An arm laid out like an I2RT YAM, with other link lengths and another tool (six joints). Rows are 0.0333 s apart.
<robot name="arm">
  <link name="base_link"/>
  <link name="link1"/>
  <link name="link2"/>
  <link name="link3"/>
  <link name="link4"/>
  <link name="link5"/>
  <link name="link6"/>
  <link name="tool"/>
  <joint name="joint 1" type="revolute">
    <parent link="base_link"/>
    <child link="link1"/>
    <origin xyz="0 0 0.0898"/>
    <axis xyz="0 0 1"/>
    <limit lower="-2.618" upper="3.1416"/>
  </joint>
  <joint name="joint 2" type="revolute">
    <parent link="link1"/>
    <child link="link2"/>
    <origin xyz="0.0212 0.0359 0.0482" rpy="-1.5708 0 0"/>
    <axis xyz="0 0 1"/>
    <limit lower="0" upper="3.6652"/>
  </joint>
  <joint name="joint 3" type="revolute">
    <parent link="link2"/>
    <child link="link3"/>
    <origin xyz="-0.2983 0 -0.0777" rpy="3.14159 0 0"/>
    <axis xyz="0 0 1"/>
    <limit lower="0" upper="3.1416"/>
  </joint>
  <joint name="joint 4" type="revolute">
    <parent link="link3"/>
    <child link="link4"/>
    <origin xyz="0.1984 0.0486 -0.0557"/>
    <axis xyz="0 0 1"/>
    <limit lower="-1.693" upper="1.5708"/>
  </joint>
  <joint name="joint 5" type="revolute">
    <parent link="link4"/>
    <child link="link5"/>
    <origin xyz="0.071 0.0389 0.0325" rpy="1.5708 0 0"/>
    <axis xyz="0 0 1"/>
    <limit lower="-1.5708" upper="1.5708"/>
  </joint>
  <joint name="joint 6" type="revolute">
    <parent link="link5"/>
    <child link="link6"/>
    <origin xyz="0.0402 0 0.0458" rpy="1.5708 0 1.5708"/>
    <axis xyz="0 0 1"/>
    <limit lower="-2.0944" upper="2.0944"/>
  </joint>
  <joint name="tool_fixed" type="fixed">
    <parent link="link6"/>
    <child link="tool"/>
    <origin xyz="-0.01 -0.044 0.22" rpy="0 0.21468 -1.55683"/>
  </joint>
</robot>
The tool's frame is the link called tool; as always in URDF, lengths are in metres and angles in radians.
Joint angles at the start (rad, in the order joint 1, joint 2, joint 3, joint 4, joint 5, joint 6):
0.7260 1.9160 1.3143 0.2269 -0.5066 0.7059
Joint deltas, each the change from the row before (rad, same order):
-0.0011 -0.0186 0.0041 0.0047 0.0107 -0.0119
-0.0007 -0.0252 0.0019 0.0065 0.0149 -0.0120
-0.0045 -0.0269 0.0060 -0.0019 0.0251 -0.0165
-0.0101 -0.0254 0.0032 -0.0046 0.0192 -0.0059
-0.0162 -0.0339 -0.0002 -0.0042 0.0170 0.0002
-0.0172 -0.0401 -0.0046 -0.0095 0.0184 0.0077
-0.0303 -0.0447 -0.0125 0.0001 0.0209 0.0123
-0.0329 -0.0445 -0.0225 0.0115 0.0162 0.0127
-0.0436 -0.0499 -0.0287 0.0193 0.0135 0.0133
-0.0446 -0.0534 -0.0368 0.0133 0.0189 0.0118
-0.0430 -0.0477 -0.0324 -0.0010 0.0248 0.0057
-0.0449 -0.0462 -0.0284 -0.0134 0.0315 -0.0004
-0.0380 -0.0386 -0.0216 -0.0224 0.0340 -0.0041
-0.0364 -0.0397 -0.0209 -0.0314 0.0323 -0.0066
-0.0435 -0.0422 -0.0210 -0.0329 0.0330 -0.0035
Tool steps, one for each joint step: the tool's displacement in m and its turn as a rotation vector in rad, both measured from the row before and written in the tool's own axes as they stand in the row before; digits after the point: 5 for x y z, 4 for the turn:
0.01083 -0.00891 -0.00412 0.0121 0.0260 -0.0227
0.01334 -0.01074 -0.00563 0.0131 0.0328 -0.0254
0.01714 -0.00751 -0.00632 0.0016 0.0405 -0.0297
0.01662 -0.00324 -0.00682 -0.0051 0.0359 -0.0153
0.02072 -0.00319 -0.00971 -0.0058 0.0427 -0.0100
0.02070 -0.00208 -0.01151 -0.0114 0.0418 -0.0018
0.02701 0.00296 -0.01421 -0.0195 0.0569 0.0011
0.02583 0.00411 -0.01447 -0.0167 0.0567 0.0017
0.03059 0.00591 -0.01676 -0.0174 0.0672 0.0002
0.02824 0.00961 -0.01776 -0.0284 0.0640 -0.0008
0.02458 0.01370 -0.01588 -0.0405 0.0561 -0.0051
0.02406 0.01753 -0.01537 -0.0521 0.0549 -0.0108
0.01938 0.01828 -0.01258 -0.0551 0.0447 -0.0129
0.01651 0.01910 -0.01268 -0.0573 0.0370 -0.0142
0.01886 0.02193 -0.01346 -0.0633 0.0425 -0.0119

